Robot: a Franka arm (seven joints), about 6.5 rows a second.
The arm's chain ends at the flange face. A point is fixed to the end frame.
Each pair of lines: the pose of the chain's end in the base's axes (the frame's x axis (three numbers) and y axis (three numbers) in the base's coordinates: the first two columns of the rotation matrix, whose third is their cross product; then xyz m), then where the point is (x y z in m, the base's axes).
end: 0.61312 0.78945 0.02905 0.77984 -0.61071 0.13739 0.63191 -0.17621 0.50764
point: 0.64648 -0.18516 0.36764
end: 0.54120 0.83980 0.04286 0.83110 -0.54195 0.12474 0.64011 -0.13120 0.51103
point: 0.65497 -0.13624 0.37087
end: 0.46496 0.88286 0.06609 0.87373 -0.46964 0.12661 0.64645 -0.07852 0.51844
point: 0.66347 -0.07949 0.37844
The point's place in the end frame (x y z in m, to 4 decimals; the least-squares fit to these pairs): -0.0022 -0.0024 0.1410
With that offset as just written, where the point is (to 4 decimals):
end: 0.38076 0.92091 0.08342 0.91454 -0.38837 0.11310 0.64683 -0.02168 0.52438
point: 0.6631 -0.0181 0.3843
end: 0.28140 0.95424 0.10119 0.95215 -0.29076 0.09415 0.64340 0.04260 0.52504
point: 0.6573 0.0510 0.3849
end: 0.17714 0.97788 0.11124 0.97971 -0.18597 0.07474 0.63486 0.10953 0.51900
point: 0.6453 0.1213 0.3788
